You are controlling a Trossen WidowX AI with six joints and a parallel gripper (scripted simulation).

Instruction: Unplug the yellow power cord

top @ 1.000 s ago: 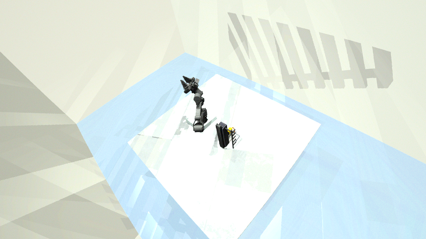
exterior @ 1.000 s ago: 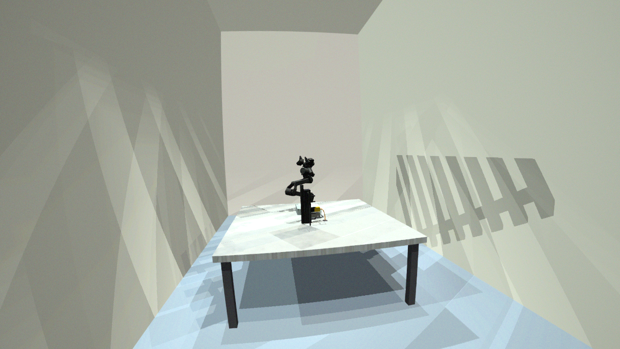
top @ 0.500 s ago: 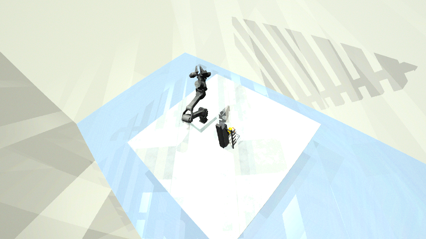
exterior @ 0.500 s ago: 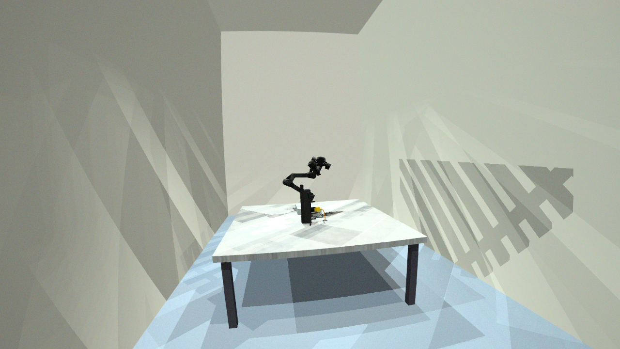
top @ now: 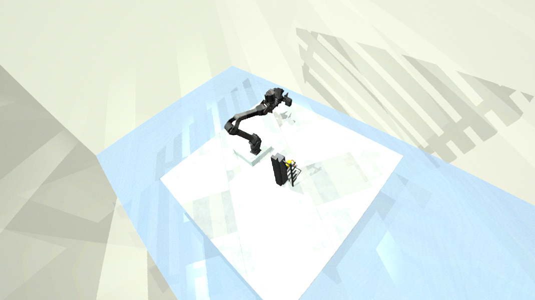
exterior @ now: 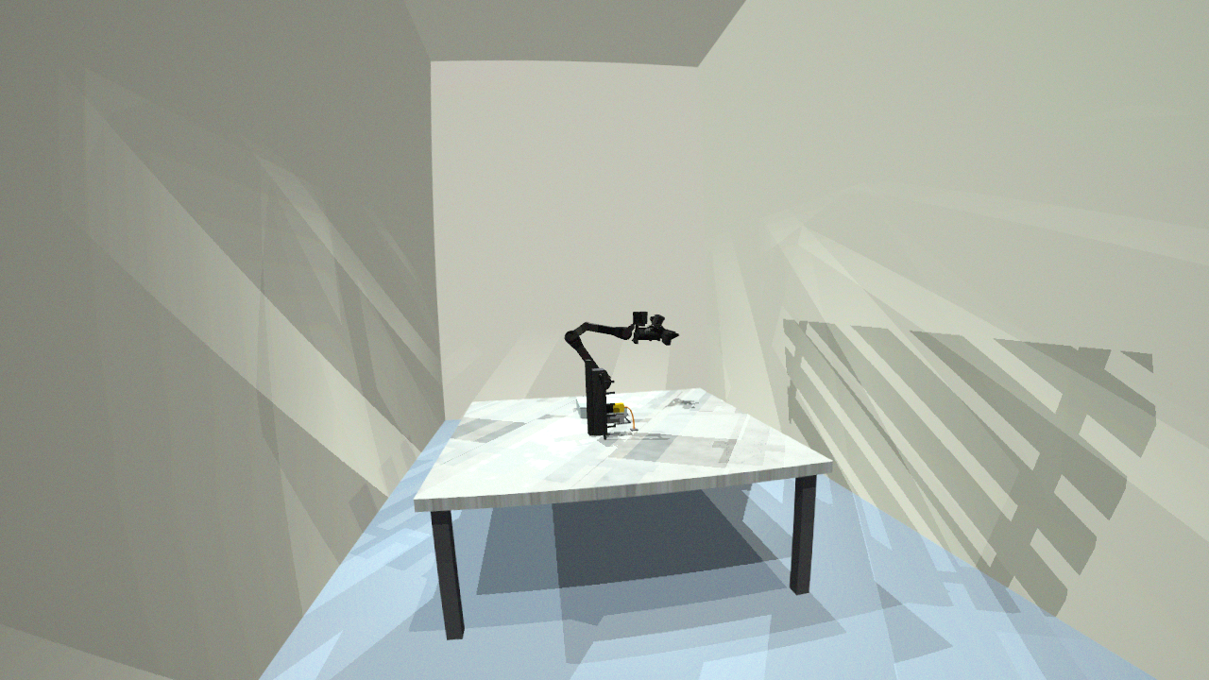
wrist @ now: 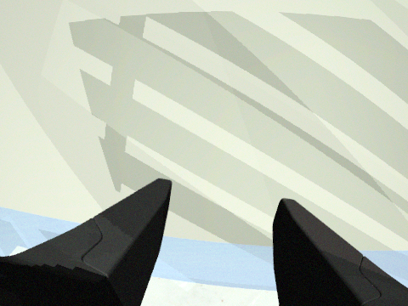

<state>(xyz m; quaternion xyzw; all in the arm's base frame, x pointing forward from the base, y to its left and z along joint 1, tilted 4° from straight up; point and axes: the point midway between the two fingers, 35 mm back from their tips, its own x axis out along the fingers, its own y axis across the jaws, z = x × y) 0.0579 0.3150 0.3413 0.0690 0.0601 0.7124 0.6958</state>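
My gripper tip is now 400 mm to the left of the yellow plug, 260 mm above it and 240 mm short of it.
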